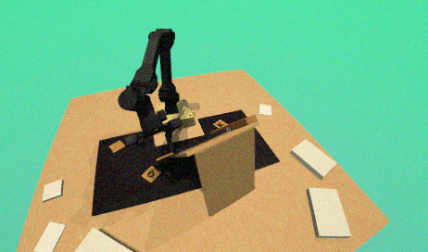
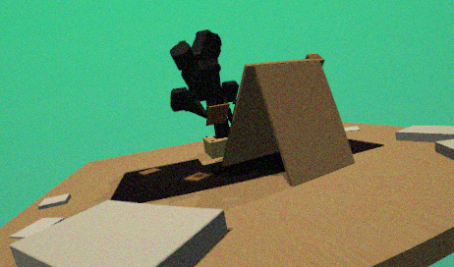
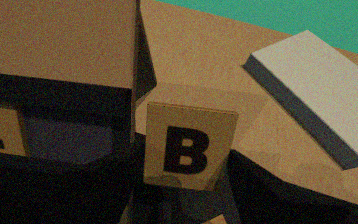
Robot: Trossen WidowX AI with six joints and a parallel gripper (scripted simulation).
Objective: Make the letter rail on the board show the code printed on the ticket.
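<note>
Now: gripper tip 100 mm to the right of the white ticket, 80 mm past it and 70 mm above it. Also, from my gripper tip: black mat: 170 mm behind, 160 mm below, 80 mm to the left.
</note>
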